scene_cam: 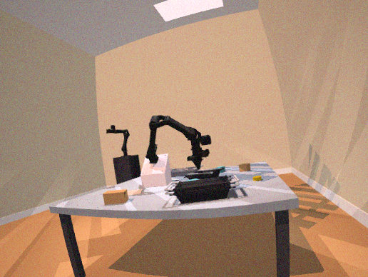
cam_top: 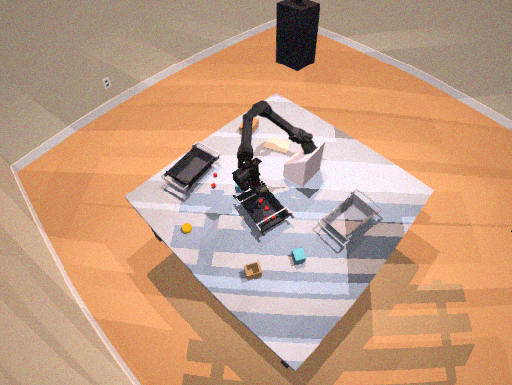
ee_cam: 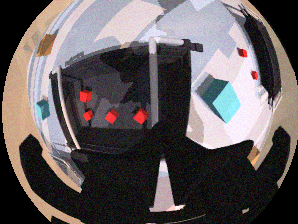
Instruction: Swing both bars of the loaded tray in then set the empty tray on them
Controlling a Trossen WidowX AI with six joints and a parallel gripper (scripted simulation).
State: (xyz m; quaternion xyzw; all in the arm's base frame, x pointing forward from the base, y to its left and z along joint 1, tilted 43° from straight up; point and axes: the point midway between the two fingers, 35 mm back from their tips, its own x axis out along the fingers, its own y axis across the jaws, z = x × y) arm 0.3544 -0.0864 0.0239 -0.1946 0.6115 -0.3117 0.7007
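Right now my gripper tip is 45 cm to the right of the grey tray, 25 cm past it and 4 cm above it. From my gripper tip the other things lie so: yellow disc (37 cm ahead, 12 cm to the right, 8 cm below); orange block (42 cm to the right, 37 cm behind, 6 cm below); brown box (29 cm to the left, 29 cm ahead, 7 cm below).
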